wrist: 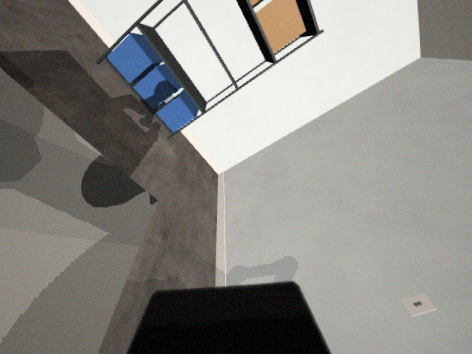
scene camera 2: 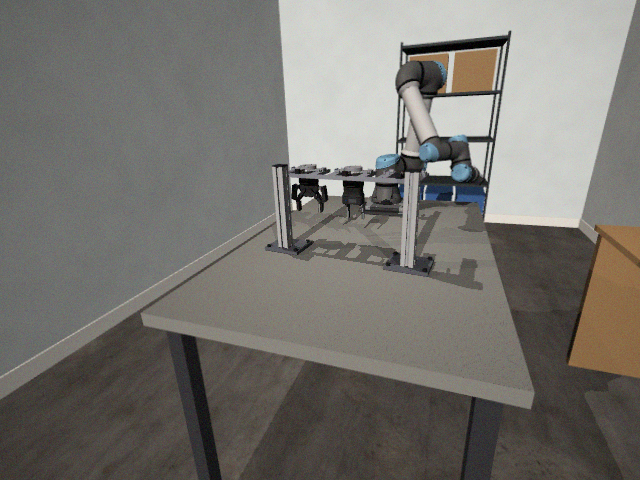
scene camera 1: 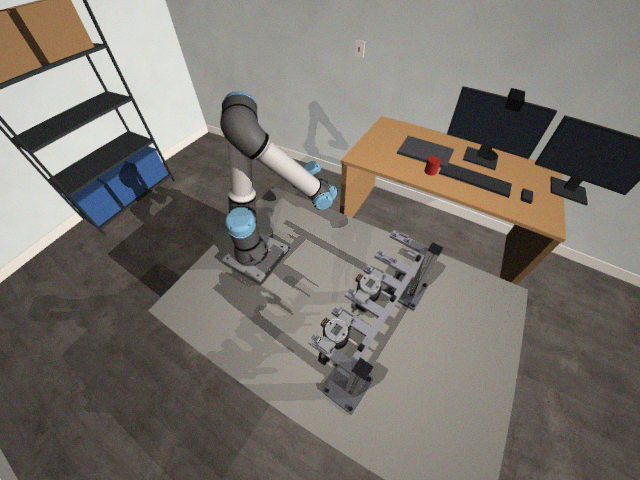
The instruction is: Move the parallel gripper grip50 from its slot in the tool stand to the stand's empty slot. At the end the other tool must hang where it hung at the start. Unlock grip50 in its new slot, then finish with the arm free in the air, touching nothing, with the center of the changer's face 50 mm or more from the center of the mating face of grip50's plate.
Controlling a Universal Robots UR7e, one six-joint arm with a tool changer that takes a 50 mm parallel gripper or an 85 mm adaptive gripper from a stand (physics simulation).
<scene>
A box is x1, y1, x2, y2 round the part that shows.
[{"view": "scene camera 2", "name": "adaptive gripper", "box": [291, 164, 327, 212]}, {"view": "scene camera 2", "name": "parallel gripper grip50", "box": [335, 166, 369, 218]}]
</scene>
